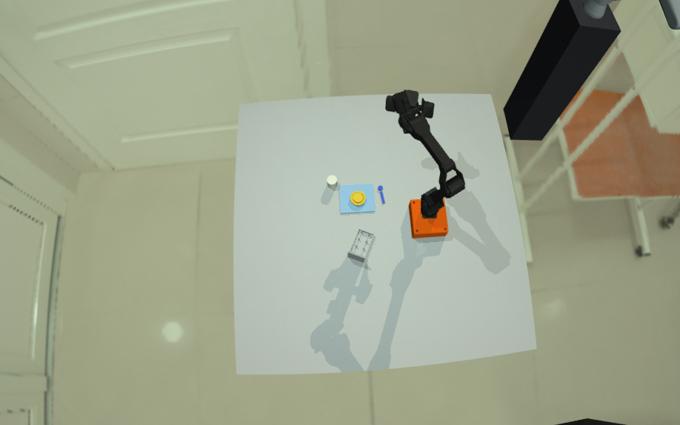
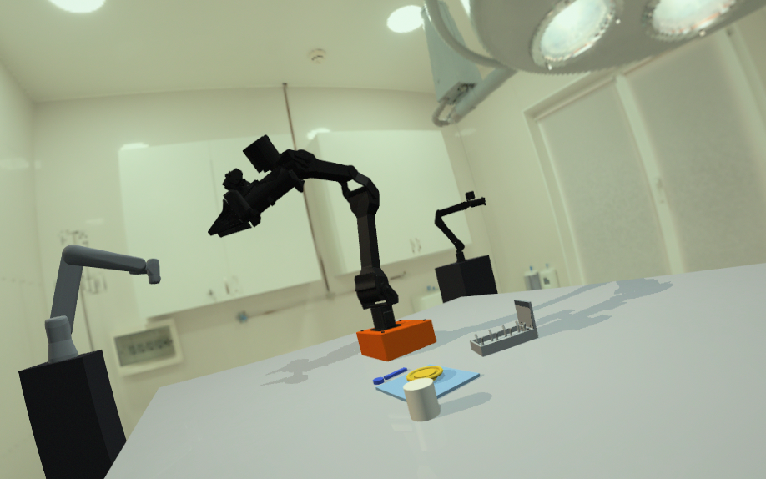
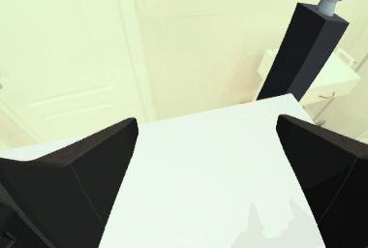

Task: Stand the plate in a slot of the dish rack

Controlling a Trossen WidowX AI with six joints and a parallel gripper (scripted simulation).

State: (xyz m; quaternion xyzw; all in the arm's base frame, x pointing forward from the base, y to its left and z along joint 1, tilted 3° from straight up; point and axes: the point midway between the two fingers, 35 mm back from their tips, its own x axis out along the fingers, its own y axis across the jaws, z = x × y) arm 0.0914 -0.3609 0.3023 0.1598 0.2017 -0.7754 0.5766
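Now: the yellow plate 220 mm ahead of my gripper tip, 290 mm to the left of it and 360 mm below it. The rest, counted from my gripper tip: white cup: 330 mm ahead, 210 mm to the left, 350 mm below; dish rack: 220 mm ahead, 500 mm to the left, 350 mm below.
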